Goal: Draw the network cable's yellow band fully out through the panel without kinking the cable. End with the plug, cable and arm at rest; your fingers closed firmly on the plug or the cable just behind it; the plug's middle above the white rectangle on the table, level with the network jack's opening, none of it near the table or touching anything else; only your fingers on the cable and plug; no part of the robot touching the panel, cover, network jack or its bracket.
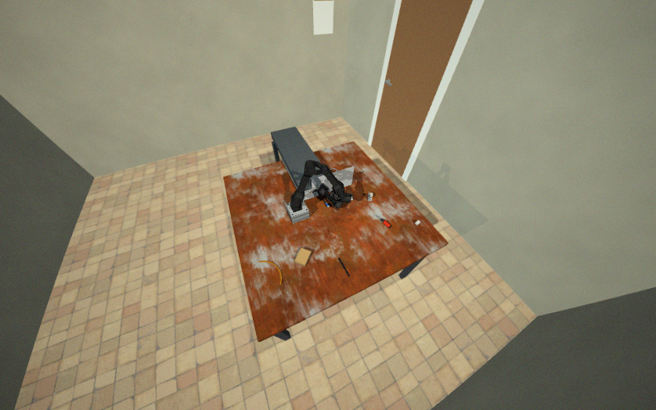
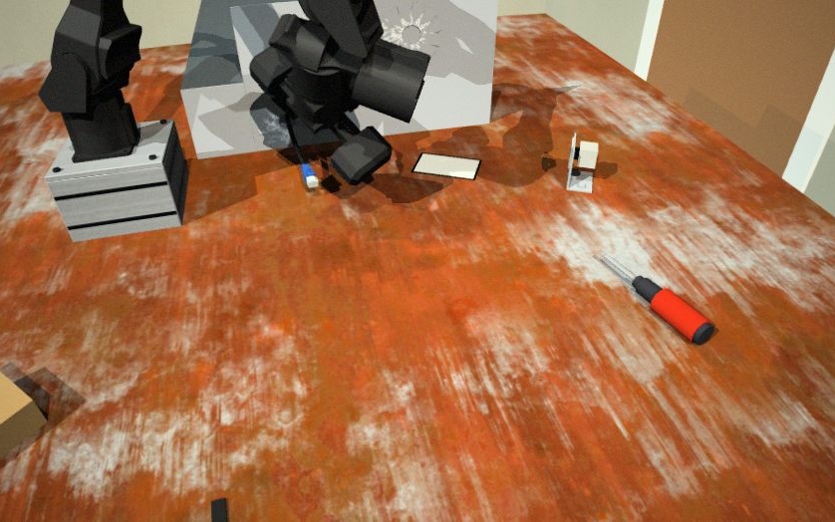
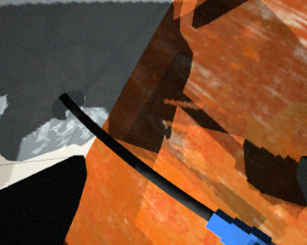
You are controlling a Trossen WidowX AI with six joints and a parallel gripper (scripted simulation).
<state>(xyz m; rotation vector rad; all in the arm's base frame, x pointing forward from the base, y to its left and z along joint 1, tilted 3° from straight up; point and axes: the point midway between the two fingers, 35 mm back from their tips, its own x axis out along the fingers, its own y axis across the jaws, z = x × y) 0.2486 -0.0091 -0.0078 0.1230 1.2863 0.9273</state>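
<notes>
My gripper is now 20 mm past the blue plug, 20 mm to the left of it and 50 mm above it. Also, from my hand: red-handled screwdriver: 280 mm ahead, 310 mm to the right, 60 mm below; cardboard box: 330 mm behind, 320 mm to the right, 60 mm below; white rectangle: 160 mm ahead, 80 mm below.
</notes>
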